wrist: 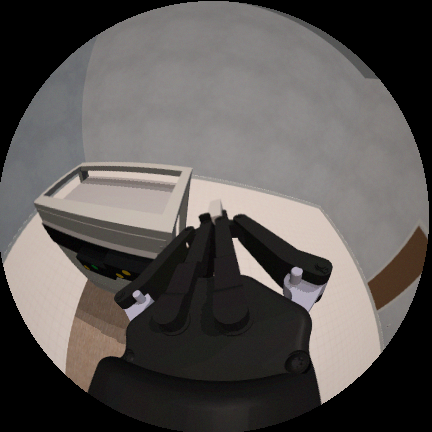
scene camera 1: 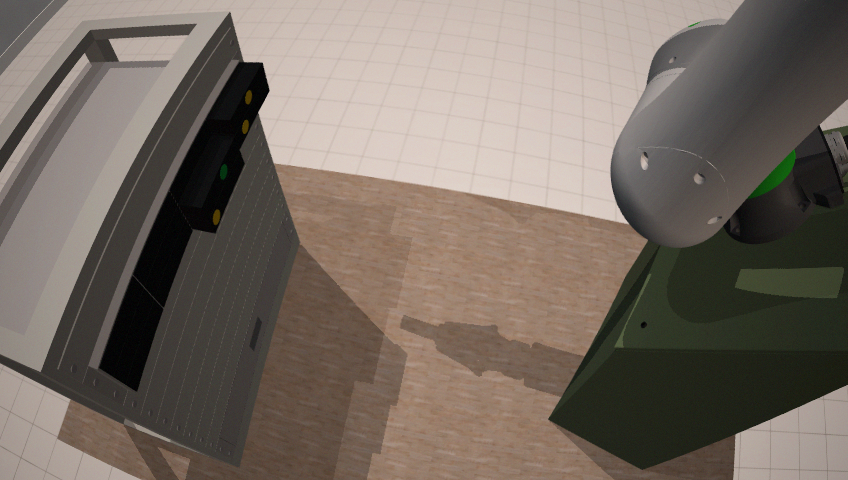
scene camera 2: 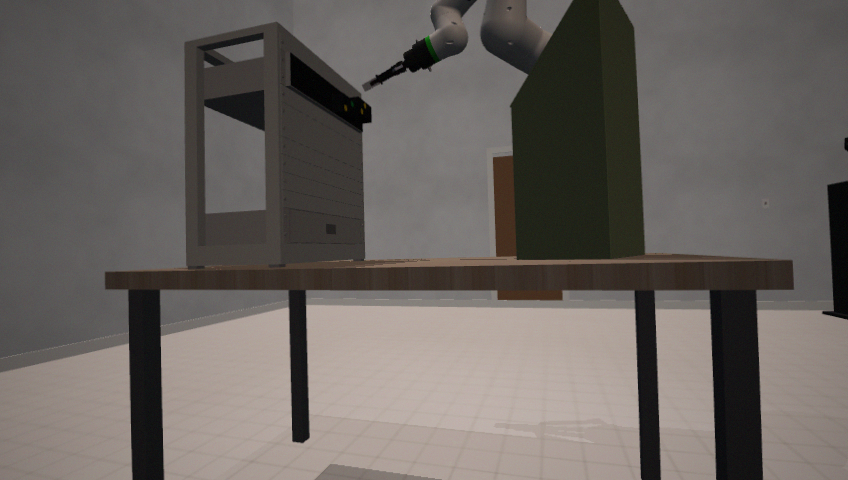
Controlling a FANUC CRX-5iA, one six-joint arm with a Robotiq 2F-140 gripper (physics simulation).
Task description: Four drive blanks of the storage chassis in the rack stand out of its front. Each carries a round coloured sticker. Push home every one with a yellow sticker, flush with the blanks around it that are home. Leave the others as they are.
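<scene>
The black storage chassis (scene camera 1: 148,282) (scene camera 2: 309,78) (wrist: 60,240) sits high in the grey rack (scene camera 1: 208,95) (scene camera 2: 273,178) (wrist: 110,215). Four black blanks stand out of its front, in two groups. In the group at the chassis's far end in scene camera 1, one yellow sticker (scene camera 1: 248,96) and another yellow sticker (scene camera 1: 245,126) show. The other group carries a green sticker (scene camera 1: 223,171) (scene camera 2: 352,103) (wrist: 95,267) and a yellow sticker (scene camera 1: 216,217) (scene camera 2: 345,107) (wrist: 86,267). My gripper (scene camera 2: 367,86) (wrist: 217,207) is shut and empty, near the rack's upper front; its fingertips are hidden in scene camera 1.
The rack stands on a wooden table (scene camera 1: 476,267) (scene camera 2: 446,276) (wrist: 95,345). A tall dark green block (scene camera 1: 702,386) (scene camera 2: 559,178) with a sloping top stands across the table, facing the rack, below the arm in scene camera 1.
</scene>
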